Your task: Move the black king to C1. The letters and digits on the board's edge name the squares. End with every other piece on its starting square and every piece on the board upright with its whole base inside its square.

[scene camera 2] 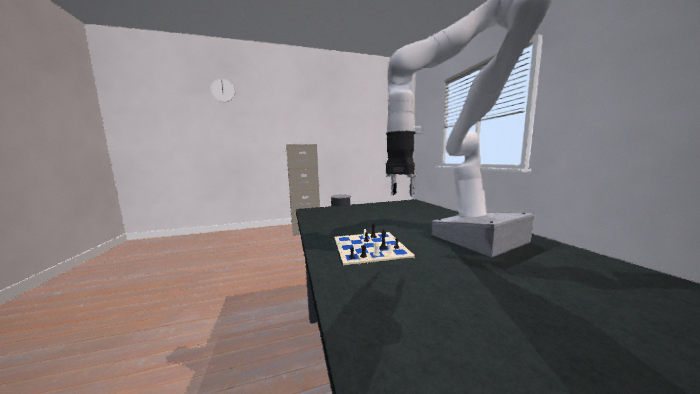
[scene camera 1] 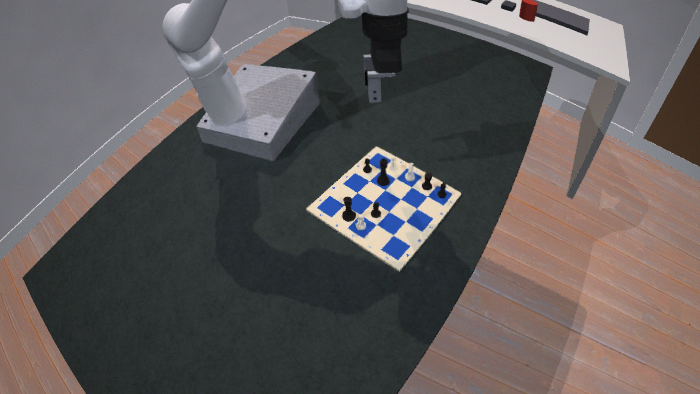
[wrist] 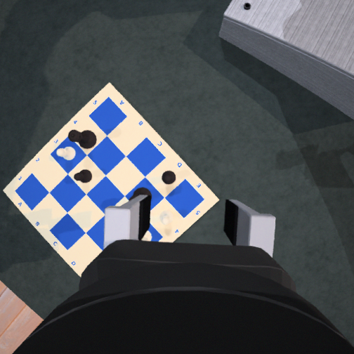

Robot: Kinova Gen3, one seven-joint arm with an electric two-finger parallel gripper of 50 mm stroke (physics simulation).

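Frame: origin at the arm's base, x ahead, y left, z up, level; centimetres.
Seen in the pictures: gripper, between the fingertips: (scene camera 2: 402, 195) (scene camera 1: 372, 92); arm's base, origin of its link: (scene camera 2: 472, 215) (scene camera 1: 228, 112).
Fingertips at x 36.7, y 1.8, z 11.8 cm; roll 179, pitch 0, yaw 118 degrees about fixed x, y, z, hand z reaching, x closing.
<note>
Offsets run from my fingertips to a thing's top centre. "spot": to the spot under its first point.
The black king {dx +3.8, dy -4.5, dz -11.6 cm} (scene camera 1: 383, 173) (scene camera 2: 383, 242) (wrist: 142, 192) is the tallest piece and stands upright on D4 of the blue and cream board (scene camera 1: 313, 208) (scene camera 2: 411, 257) (wrist: 109, 87). In the wrist view the left finger partly covers it. Square C1 {spot: dx +13.6, dy -11.1, dz -18.0 cm} (scene camera 1: 419, 220) (wrist: 67, 231) is blue and has no piece on it. My gripper (scene camera 1: 375, 98) (scene camera 2: 403, 193) (wrist: 187, 213) is open and empty, high above the table on the arm-base side of the board. A black piece {dx -0.3, dy -2.8, dz -14.8 cm} (scene camera 1: 367, 166) (wrist: 169, 177) stands on D5, a white piece {dx +4.4, dy -0.3, dz -14.8 cm} (scene camera 1: 393, 164) (wrist: 165, 218) on E4.
A white piece {dx +8.5, dy -1.6, dz -14.0 cm} (scene camera 1: 410, 173) stands on E3, black pieces on E2 {dx +12.4, dy -2.5, dz -14.7 cm} (scene camera 1: 427, 182) and E1 {dx +15.9, dy -3.4, dz -14.8 cm} (scene camera 1: 442, 191). A tall black piece {dx +1.1, dy -15.0, dz -12.7 cm} (scene camera 1: 348, 210) (wrist: 87, 139) stands on A4, a white one {dx +4.0, dy -16.3, dz -14.8 cm} (scene camera 1: 361, 223) on A3, a black one {dx +5.5, dy -12.7, dz -14.8 cm} (scene camera 1: 376, 210) on B3. The arm's base block (scene camera 1: 260, 107) is nearby.
</note>
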